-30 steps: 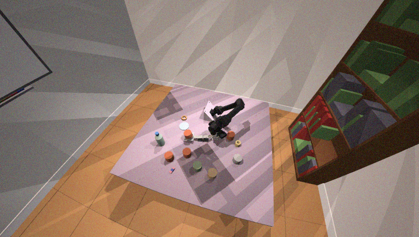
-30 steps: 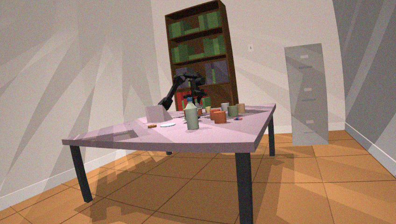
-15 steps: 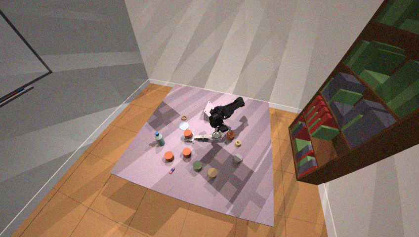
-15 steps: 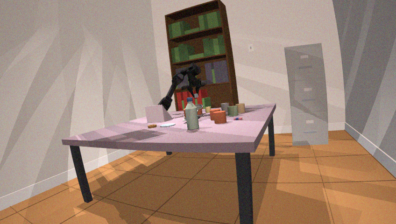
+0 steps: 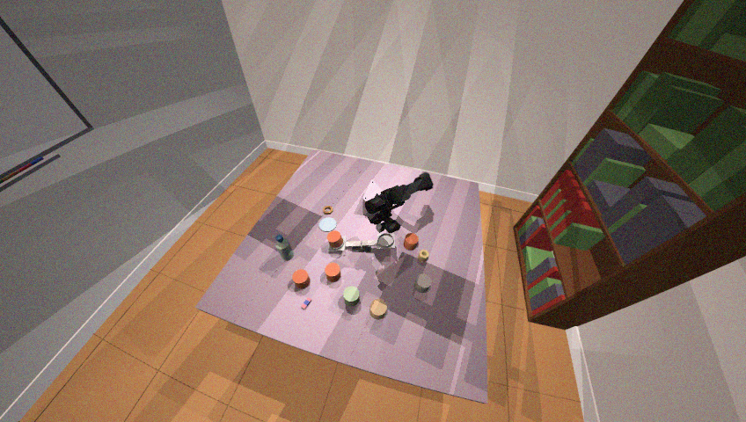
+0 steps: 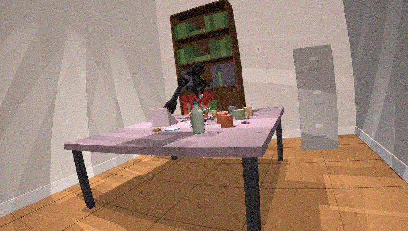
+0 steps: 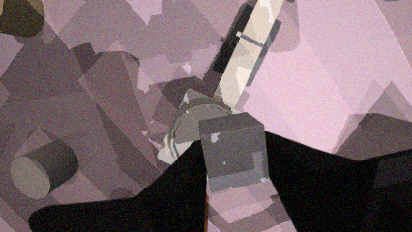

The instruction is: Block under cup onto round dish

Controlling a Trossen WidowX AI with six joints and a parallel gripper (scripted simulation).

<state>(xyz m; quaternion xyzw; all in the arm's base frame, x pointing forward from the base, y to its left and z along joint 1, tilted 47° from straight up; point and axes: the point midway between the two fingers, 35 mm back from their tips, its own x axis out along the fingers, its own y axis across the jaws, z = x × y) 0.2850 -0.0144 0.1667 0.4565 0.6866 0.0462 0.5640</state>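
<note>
Now: the round pale blue dish 30 mm behind my gripper tip, 320 mm to the right of it and 170 mm below it. Also, from my gripper tip: small balance (30 mm ahead, 80 mm to the right, 140 mm below); grey block (10 mm above); green cup (290 mm ahead, 20 mm to the right, 140 mm below).
</note>
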